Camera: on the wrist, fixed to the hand. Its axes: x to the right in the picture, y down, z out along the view.
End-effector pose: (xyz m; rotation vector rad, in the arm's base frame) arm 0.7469 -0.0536 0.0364 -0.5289 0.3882 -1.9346
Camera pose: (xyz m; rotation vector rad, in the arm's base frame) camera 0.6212 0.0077 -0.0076 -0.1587 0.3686 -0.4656
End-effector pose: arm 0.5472 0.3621 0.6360 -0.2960 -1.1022 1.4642
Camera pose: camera 0.6926 0.3751 0.6490 1.0360 0.8248 -2.8106
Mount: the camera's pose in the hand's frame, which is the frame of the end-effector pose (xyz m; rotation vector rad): -0.0195 -0.1000 -0.1054 0.1328 -0.1591 1.4923
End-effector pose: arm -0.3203 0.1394 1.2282 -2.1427 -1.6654 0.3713
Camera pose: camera -0.3647 0.1260 1.3673 -2.8504 0.2373 0.9802
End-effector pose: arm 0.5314 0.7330 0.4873 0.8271 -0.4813 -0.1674
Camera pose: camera 0.5683 0.7424 0.3457 0.4091 -1.1472 1.1902
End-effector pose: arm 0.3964 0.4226 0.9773 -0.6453 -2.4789 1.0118
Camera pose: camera 0.4390 0.4063 1.1166 2.0886 1.3780 -1.3282
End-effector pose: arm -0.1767 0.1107 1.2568 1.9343 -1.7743 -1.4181
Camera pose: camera -0.0302 0.1071 1.2573 0.1071 -2.4051 -0.8057
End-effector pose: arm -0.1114 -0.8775 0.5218 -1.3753 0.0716 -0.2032
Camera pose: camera -0.1585 -0.9937 0.5977 -0.9042 0.8861 1.1194
